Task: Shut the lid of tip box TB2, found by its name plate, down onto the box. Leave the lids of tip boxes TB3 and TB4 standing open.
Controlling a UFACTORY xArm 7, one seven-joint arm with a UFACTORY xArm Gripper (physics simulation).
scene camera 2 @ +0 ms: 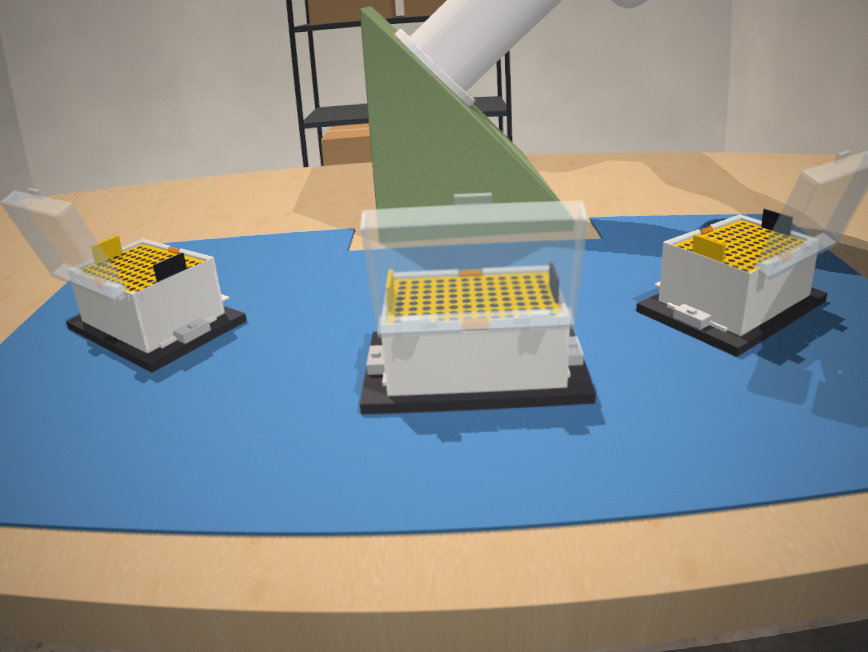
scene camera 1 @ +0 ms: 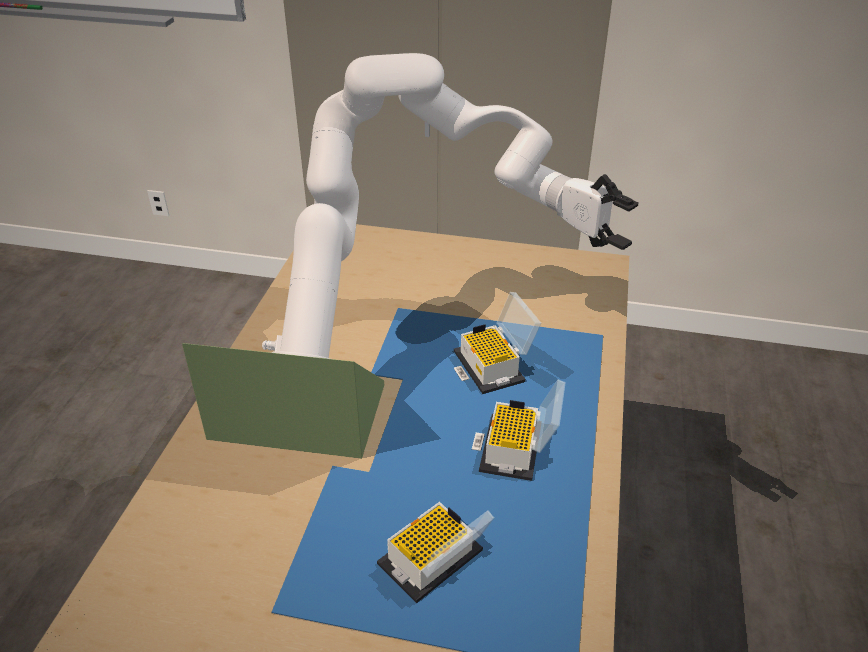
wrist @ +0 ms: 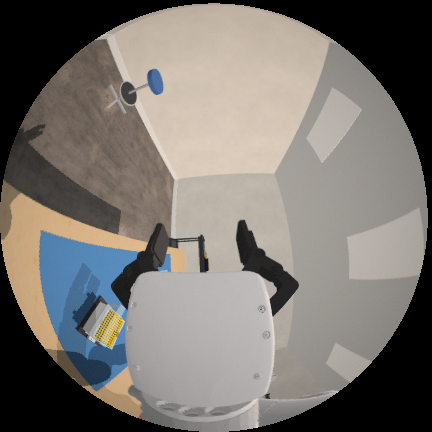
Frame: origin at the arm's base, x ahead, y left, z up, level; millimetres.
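Seen in the pictures: gripper, between the fingertips: (scene camera 1: 631, 226) (wrist: 200, 230); arm's base, origin of its link: (scene camera 2: 432, 70) (scene camera 1: 303, 361).
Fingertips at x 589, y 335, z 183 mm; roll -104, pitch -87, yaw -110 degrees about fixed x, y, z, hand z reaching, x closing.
Note:
Offsets run from my fingertips to a thing's top centre. "spot": to the spot under its first point. Level surfaces: height alone.
Three white tip boxes with yellow racks stand on black bases, their clear lids open: the far box (scene camera 1: 483, 366) (scene camera 2: 701, 287) (wrist: 109, 327) with its lid @(spot: 252 mm down, 203 mm back, 32 mm right) (scene camera 1: 519, 322) (scene camera 2: 826, 196), the middle box @(287 mm down, 188 mm back, 311 mm right) (scene camera 1: 510, 457) (scene camera 2: 477, 364) with its lid @(199 mm down, 109 mm back, 311 mm right) (scene camera 1: 552, 415) (scene camera 2: 473, 242), and the near box (scene camera 1: 425, 571) (scene camera 2: 178, 298) with its lid @(199 mm down, 223 mm back, 638 mm right) (scene camera 1: 480, 526) (scene camera 2: 47, 225). Small white plates @(spot: 351 mm down, 315 mm back, 113 mm right) (scene camera 1: 461, 372) @(spot: 351 mm down, 245 mm back, 309 mm right) (scene camera 1: 477, 440) lie beside the far and middle boxes; no name is readable, so I cannot tell which is TB2. My gripper (scene camera 1: 630, 223) (wrist: 200, 230) is open and empty, high above the table beyond the far box.
The boxes stand on a blue mat @(353 mm down) (scene camera 1: 435, 484) (scene camera 2: 294, 456) (wrist: 55, 260) on the wooden table @(356 mm down) (scene camera 1: 133, 554) (scene camera 2: 421, 568). The arm rises from a green wedge mount (scene camera 1: 273, 400) (scene camera 2: 435, 140) at the mat's edge. A shelf rack (scene camera 2: 298, 91) stands behind it.

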